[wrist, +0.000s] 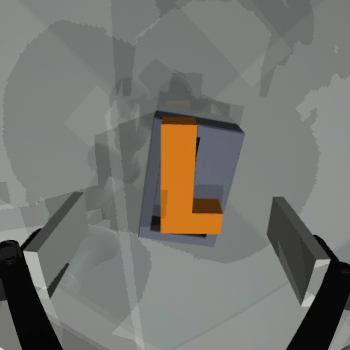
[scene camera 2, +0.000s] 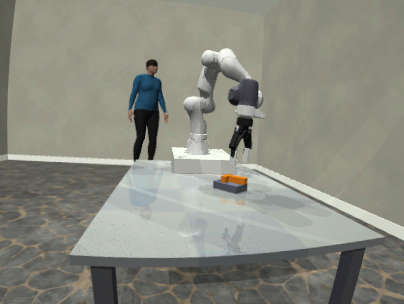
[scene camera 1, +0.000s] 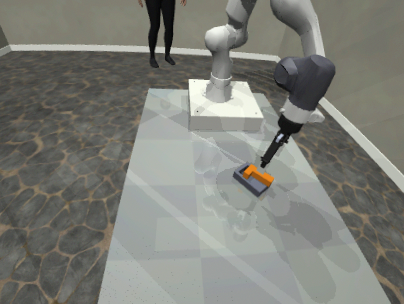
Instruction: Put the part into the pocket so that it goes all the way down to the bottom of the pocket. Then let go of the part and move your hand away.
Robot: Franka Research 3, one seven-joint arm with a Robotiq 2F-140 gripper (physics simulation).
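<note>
The orange L-shaped part (scene camera 1: 260, 176) (scene camera 2: 237, 180) (wrist: 178, 175) rests on the grey-blue pocket block (scene camera 1: 247, 184) (scene camera 2: 229, 188) (wrist: 217, 160). Its upper portion stands clearly above the block's rim. In the wrist view its long arm is turned slightly relative to the block's sides, its short foot points right at the near end, and dark gaps show beside it. How deep its underside sits is hidden. My gripper (scene camera 1: 263, 164) (scene camera 2: 239, 156) (wrist: 177, 214) is open and empty, above the part and toward the robot base, with its fingers wide apart and clear of the part.
The block stands on the glossy table (scene camera 1: 165, 210) (scene camera 2: 190, 245), toward its right side in the scene views. The white robot base (scene camera 1: 225, 122) (scene camera 2: 202, 164) stands at the table's far end. A person (scene camera 2: 147, 92) stands on the floor behind the table.
</note>
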